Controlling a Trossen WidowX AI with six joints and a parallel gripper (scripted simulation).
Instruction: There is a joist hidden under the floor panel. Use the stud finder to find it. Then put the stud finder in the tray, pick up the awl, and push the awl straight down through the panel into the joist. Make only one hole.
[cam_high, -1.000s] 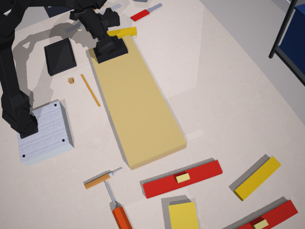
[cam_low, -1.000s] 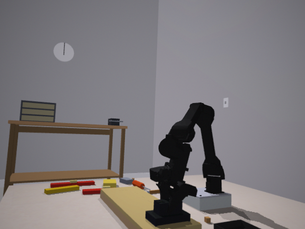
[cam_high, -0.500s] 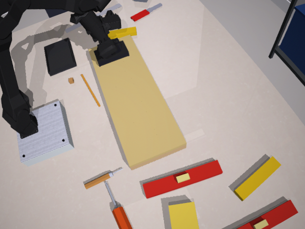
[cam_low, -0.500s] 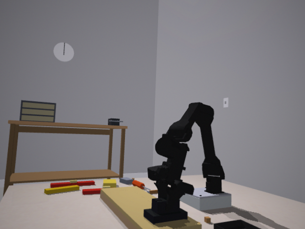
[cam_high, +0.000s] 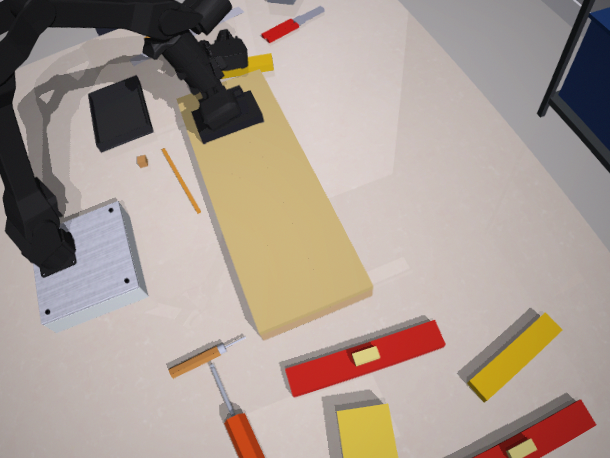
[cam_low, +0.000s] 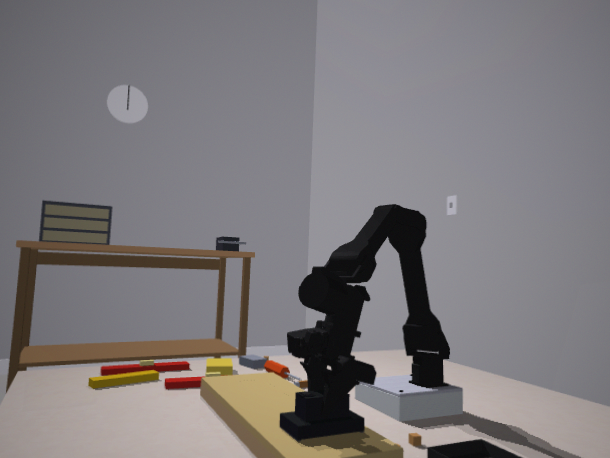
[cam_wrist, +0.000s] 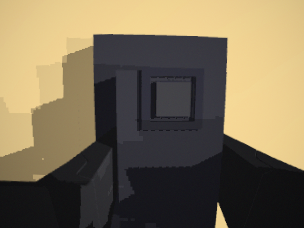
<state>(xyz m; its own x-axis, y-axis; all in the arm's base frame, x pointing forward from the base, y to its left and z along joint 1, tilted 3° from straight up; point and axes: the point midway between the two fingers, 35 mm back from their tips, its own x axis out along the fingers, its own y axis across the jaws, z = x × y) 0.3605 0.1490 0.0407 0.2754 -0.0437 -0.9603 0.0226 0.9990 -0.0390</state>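
Now: the black tray 210 mm behind my gripper tip, 170 mm to the left of it and 50 mm below it. Round my gripper tip: orange screwdriver (490 mm to the right, 180 mm behind, 50 mm below); stud finder (20 mm above, 10 mm ahead); ruler (360 mm to the left, 60 mm below, 10 mm behind).
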